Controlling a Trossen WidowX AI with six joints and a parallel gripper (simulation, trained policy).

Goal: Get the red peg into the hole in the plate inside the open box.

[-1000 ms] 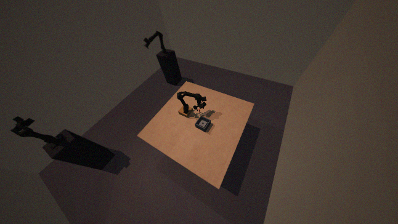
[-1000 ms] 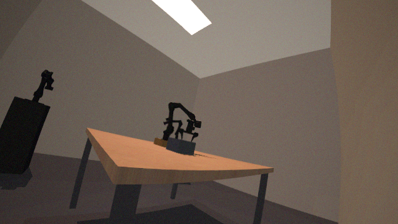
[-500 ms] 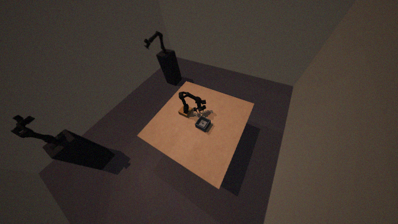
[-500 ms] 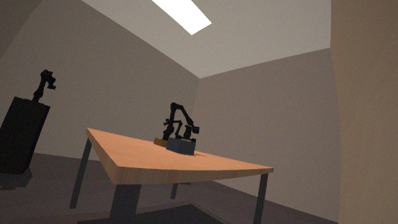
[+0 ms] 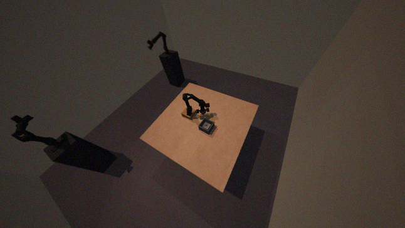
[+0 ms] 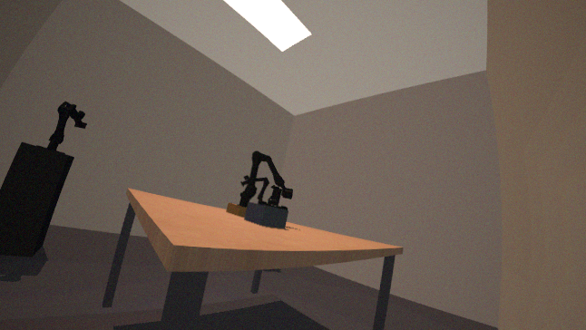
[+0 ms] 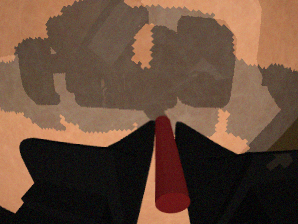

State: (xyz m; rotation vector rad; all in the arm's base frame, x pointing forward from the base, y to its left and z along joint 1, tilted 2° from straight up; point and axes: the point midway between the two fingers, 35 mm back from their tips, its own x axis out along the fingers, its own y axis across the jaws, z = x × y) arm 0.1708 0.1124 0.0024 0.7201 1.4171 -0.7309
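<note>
Now: gripper tip 15 cm short of the grey plate, 17 cm to the left of it and 2 cm below it. Round my gripper tip: dark box 15 cm ahead, 17 cm to the right; then red peg 1 cm to the left, 2 cm above.
</note>
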